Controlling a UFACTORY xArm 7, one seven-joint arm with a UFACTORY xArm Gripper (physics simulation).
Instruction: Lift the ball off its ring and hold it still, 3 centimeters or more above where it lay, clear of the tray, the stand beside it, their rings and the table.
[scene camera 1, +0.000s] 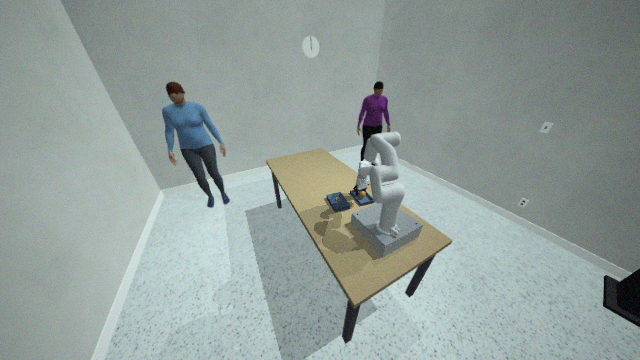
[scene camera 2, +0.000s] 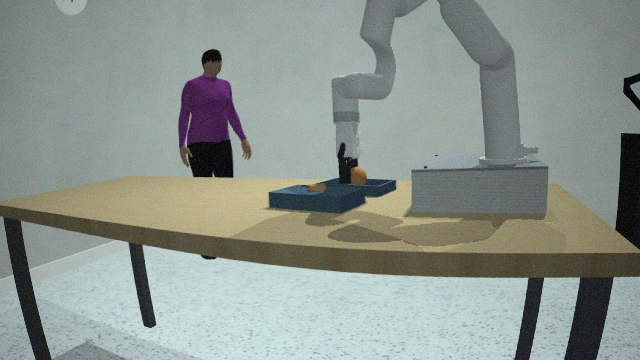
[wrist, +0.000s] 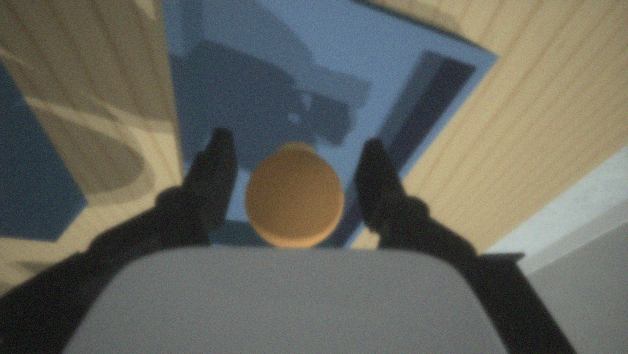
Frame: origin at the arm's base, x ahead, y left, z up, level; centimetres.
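Where they show: gripper, fingertip midpoint: (scene camera 1: 360, 193) (scene camera 2: 349, 181) (wrist: 299, 154); arm's base at its link origin: (scene camera 1: 386, 227) (scene camera 2: 503, 161).
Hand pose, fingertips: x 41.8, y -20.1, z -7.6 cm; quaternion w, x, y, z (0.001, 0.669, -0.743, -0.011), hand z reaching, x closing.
Each offset is from my fingertips to the top centre of the thing. "spot": to the spot under its first point. Level surfaces: height alone.
The orange ball @(dz +4.2, dx -2.2, dy +0.3 cm) (scene camera 1: 362, 194) (scene camera 2: 358, 176) (wrist: 295, 196) sits in the blue tray @(dz +0.1, dx -2.2, dy +0.3 cm) (scene camera 2: 382, 188) (wrist: 340, 30). A bit of its ring @(spot: dz -1.9, dx -0.8, dy +0.2 cm) (wrist: 296, 146) shows at the ball's upper edge in the wrist view; the rest is hidden. My gripper (scene camera 1: 358, 190) (scene camera 2: 346, 180) (wrist: 299, 154) is open and pointing down, low over the tray. In the wrist view its two black fingers stand either side of the ball, with a gap on each side. The blue stand (scene camera 1: 343, 206) (scene camera 2: 315, 202) (wrist: 30, 190) is beside the tray, with a tan ring @(spot: dz +1.0, dx +3.9, dy +21.1 cm) (scene camera 1: 338, 199) (scene camera 2: 316, 187) on top.
The tray and stand are on the wooden table @(dz -2.7 cm) (scene camera 1: 310, 175) (scene camera 2: 175, 200) (wrist: 550, 75). The arm's grey base block (scene camera 1: 385, 245) (scene camera 2: 477, 192) stands close to the tray. A person in purple (scene camera 1: 375, 110) (scene camera 2: 210, 110) and one in blue (scene camera 1: 190, 125) stand beyond the table.
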